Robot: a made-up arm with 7 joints.
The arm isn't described. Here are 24 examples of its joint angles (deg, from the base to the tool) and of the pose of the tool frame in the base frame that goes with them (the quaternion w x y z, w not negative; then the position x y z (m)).
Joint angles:
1: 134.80 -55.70 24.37 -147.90 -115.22 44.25 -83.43
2: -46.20 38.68 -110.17 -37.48 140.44 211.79 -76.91
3: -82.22 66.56 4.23 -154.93 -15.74 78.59 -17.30
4: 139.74 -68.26 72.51 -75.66 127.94 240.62 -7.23
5: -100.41 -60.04 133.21 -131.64 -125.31 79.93 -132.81
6: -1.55 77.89 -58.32 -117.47 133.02 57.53 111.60
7: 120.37 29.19 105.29 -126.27 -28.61 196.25 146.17
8: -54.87 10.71 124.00 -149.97 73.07 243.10 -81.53
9: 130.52 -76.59 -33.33 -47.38 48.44 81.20 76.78
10: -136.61 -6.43 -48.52 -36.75 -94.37 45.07 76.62
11: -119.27 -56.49 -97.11 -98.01 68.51 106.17 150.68
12: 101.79 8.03 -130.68 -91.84 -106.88 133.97 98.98
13: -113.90 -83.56 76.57 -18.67 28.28 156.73 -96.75
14: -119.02 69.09 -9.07 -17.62 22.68 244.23 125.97
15: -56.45 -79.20 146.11 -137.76 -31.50 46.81 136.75
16: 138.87 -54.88 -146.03 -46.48 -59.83 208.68 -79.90
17: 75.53 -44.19 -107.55 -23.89 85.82 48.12 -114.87
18: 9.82 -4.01 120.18 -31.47 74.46 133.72 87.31
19: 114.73 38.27 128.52 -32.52 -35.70 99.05 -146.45
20: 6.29 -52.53 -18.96 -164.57 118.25 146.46 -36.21
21: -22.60 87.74 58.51 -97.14 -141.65 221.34 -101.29
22: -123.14 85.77 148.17 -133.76 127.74 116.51 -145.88
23: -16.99 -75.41 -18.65 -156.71 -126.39 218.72 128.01
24: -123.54 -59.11 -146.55 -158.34 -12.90 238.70 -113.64
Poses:
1: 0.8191 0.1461 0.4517 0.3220 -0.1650 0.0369 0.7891
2: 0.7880 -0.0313 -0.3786 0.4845 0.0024 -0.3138 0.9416
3: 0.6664 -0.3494 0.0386 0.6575 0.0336 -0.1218 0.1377
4: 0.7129 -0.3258 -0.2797 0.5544 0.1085 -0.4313 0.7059
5: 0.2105 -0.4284 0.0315 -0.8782 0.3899 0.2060 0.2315
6: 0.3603 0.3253 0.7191 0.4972 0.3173 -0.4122 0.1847
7: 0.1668 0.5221 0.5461 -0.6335 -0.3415 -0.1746 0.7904
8: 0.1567 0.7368 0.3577 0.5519 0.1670 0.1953 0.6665
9: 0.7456 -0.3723 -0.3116 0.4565 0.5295 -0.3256 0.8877
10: 0.2930 -0.8885 -0.1504 -0.3196 -0.2029 0.1604 1.1444
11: 0.7549 0.4603 -0.1924 -0.4257 -0.2651 0.5704 0.5545
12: 0.5124 0.4821 -0.3268 0.6310 0.4496 -0.1111 0.8457
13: 0.6826 -0.0727 0.6860 0.2410 0.3369 0.6500 0.5686
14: 0.0670 0.2061 0.0926 -0.9718 -0.2968 -0.4792 0.5884
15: 0.6431 0.0187 -0.1086 0.7578 0.1266 0.2300 0.1695
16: 0.6871 0.3224 0.4864 0.4329 0.5488 -0.2371 0.6845
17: 0.0514 0.1318 0.6629 0.7353 0.0801 -0.5445 0.9640
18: 0.3890 -0.4609 -0.2726 0.7497 -0.1361 0.2128 1.1545
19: 0.4435 0.7725 -0.1156 -0.4396 -0.3155 0.2266 1.1199
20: 0.6430 -0.5381 0.4395 -0.3223 0.1126 -0.1380 0.5686
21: 0.2225 -0.3950 0.5992 0.6599 0.4248 0.1509 0.3143
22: 0.4745 0.0620 -0.0989 -0.8725 0.1687 -0.2042 0.7602
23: 0.1822 -0.7374 0.0433 -0.6490 -0.0888 0.0325 0.6666
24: 0.2189 0.0923 -0.9150 -0.3262 0.0269 0.3473 0.3348
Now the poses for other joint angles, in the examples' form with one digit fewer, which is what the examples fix.
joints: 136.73 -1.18 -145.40 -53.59 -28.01 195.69 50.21
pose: 0.141 -0.348 0.043 -0.926 0.234 0.009 1.074
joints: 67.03 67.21 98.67 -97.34 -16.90 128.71 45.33
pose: 0.214 -0.515 -0.678 0.478 -0.311 0.535 0.684
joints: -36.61 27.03 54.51 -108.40 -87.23 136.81 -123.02
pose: 0.349 -0.110 0.906 -0.212 0.525 0.159 0.600
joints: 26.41 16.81 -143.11 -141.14 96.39 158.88 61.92
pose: 0.235 0.578 0.679 -0.387 -0.209 -0.246 0.644
